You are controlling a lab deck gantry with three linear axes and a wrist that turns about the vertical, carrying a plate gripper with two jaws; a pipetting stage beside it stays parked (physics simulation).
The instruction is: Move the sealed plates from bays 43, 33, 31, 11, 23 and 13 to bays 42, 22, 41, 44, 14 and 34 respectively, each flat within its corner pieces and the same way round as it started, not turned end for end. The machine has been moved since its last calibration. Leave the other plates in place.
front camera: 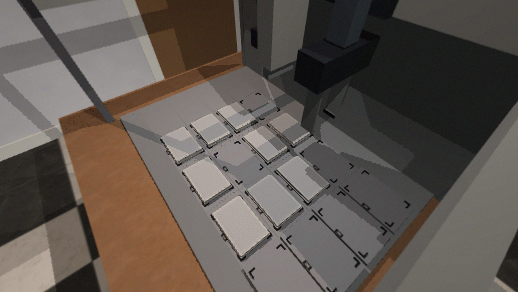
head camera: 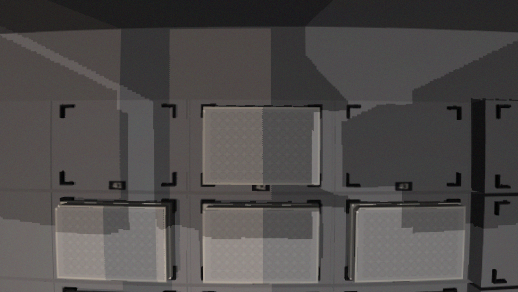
The pictures show: my gripper, a bay 34 and a bay 41.
